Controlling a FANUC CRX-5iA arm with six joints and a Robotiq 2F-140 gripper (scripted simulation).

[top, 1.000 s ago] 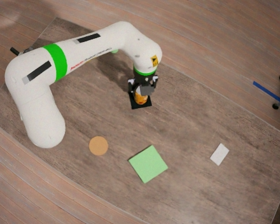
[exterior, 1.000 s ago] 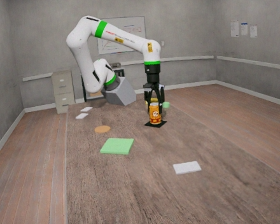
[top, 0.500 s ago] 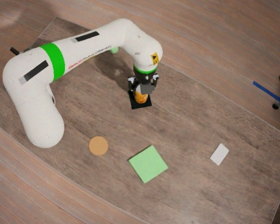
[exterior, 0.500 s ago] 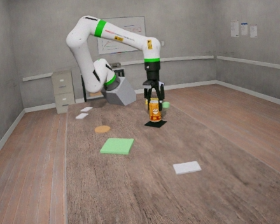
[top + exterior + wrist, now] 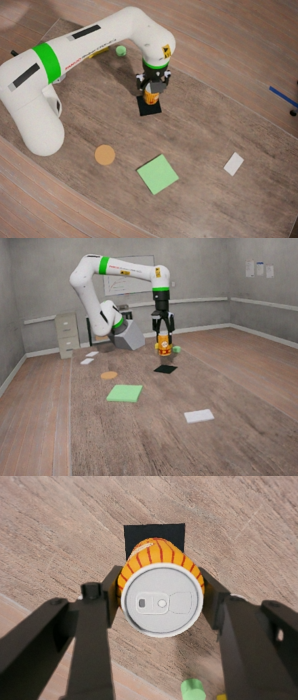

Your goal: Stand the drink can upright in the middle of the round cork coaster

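Right now my hand is 6 cm past the round cork coaster, 33 cm to the left of it and 19 cm above it. Round my hand: orange drink can: 3 cm below; small green cylinder: 29 cm behind, 20 cm to the left, 18 cm below; black square coaster: 19 cm below.
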